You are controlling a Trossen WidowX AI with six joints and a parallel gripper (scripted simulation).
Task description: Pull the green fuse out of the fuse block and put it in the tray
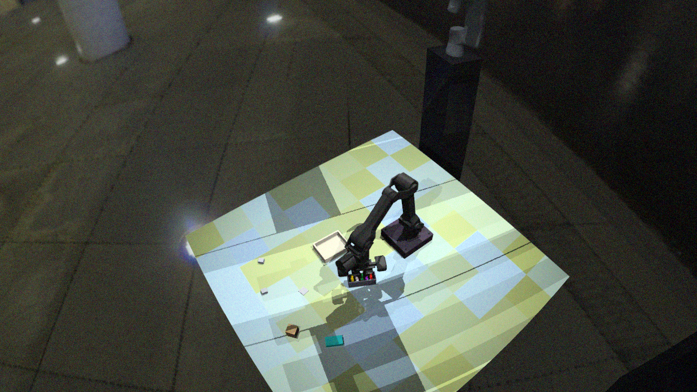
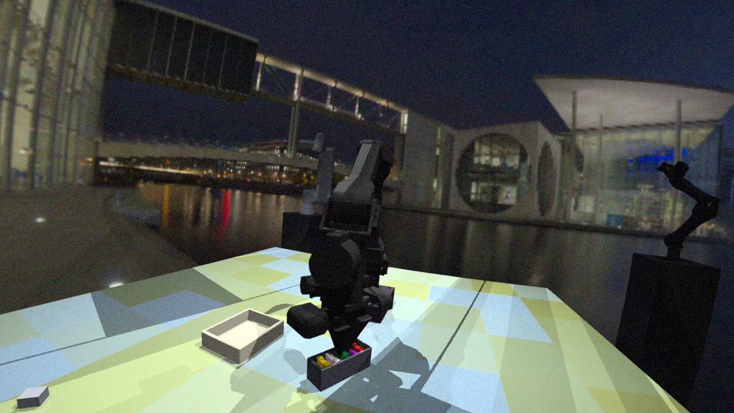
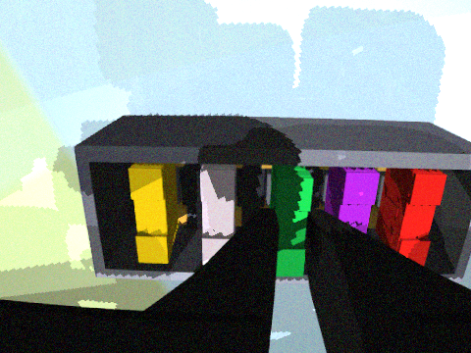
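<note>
Now: gripper tip 4 cm short of the beige tray, 21 cm to the left of it and 4 cm above it. Also, from my gripper tip: brown cube (34 cm ahead, 9 cm to the left, 2 cm below); green fuse (1 cm below); cyan block (22 cm ahead, 20 cm to the left, 3 cm below).
</note>
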